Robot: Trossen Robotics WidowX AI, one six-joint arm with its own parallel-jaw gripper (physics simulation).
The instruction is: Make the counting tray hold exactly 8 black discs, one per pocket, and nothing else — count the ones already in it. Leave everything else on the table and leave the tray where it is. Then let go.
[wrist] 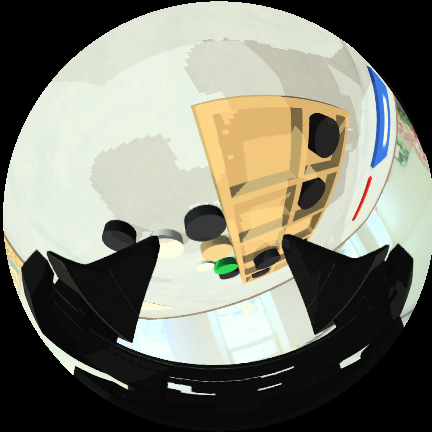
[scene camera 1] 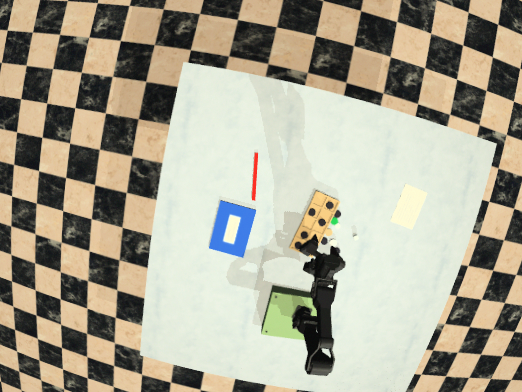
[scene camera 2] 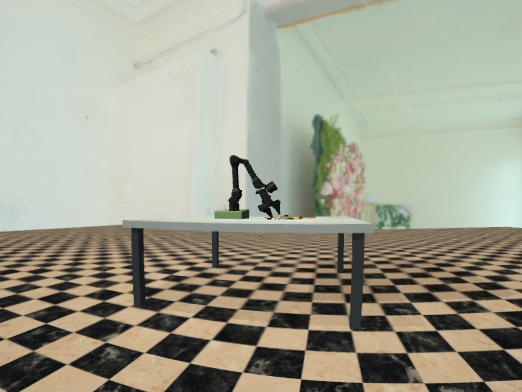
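Note:
The tan tray (scene camera 1: pixel 304 220) (wrist: pixel 212 145) lies on the table with several black discs (scene camera 1: pixel 312 212) (wrist: pixel 324 135) in its pockets. In the wrist view, the two nearest left-hand pockets are empty. Loose black discs (scene camera 1: pixel 338 214) (wrist: pixel 205 222) lie outside its long side; another black disc (wrist: pixel 119 235) is farther left. Among them are a green disc (scene camera 1: pixel 334 221) (wrist: pixel 226 265), a tan disc (scene camera 1: pixel 329 232) (wrist: pixel 216 248) and a white disc (scene camera 1: pixel 333 242) (wrist: pixel 167 243). My gripper (scene camera 1: pixel 324 245) (scene camera 2: pixel 274 214) (wrist: pixel 221 241) is open and empty, low by the tray's near end. The arm partly hides that end in scene camera 1.
A blue rectangle with a cream centre (scene camera 1: pixel 218 232) (wrist: pixel 378 120) and a red bar (scene camera 1: pixel 255 176) (wrist: pixel 362 199) lie left of the tray. A cream card (scene camera 1: pixel 409 206) lies far right. The green base (scene camera 1: pixel 280 315) (scene camera 2: pixel 231 214) stands under the arm.

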